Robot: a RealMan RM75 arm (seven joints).
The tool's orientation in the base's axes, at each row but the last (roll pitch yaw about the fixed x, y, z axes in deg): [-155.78, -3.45, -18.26]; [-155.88, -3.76, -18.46]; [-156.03, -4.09, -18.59]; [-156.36, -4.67, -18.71]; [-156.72, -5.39, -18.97]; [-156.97, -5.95, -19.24]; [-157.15, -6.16, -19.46]
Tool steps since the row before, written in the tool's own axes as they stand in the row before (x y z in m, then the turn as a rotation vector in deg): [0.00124, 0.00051, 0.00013, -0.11, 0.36, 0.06]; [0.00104, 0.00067, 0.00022, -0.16, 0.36, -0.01]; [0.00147, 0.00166, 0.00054, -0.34, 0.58, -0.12]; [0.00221, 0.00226, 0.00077, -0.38, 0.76, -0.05]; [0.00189, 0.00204, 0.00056, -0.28, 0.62, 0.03]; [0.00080, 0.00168, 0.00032, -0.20, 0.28, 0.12]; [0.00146, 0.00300, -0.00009, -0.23, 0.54, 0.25]
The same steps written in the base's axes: [0.00107, -0.00079, -0.00025, -0.19, -0.26, -0.21]; [0.00085, -0.00083, -0.00041, -0.25, -0.27, -0.15]; [0.00106, -0.00172, -0.00106, -0.50, -0.44, -0.15]; [0.00165, -0.00242, -0.00143, -0.57, -0.56, -0.29]; [0.00136, -0.00221, -0.00114, -0.42, -0.45, -0.30]; [0.00038, -0.00164, -0.00086, -0.24, -0.14, -0.24]; [0.00055, -0.00316, -0.00092, -0.30, -0.32, -0.46]
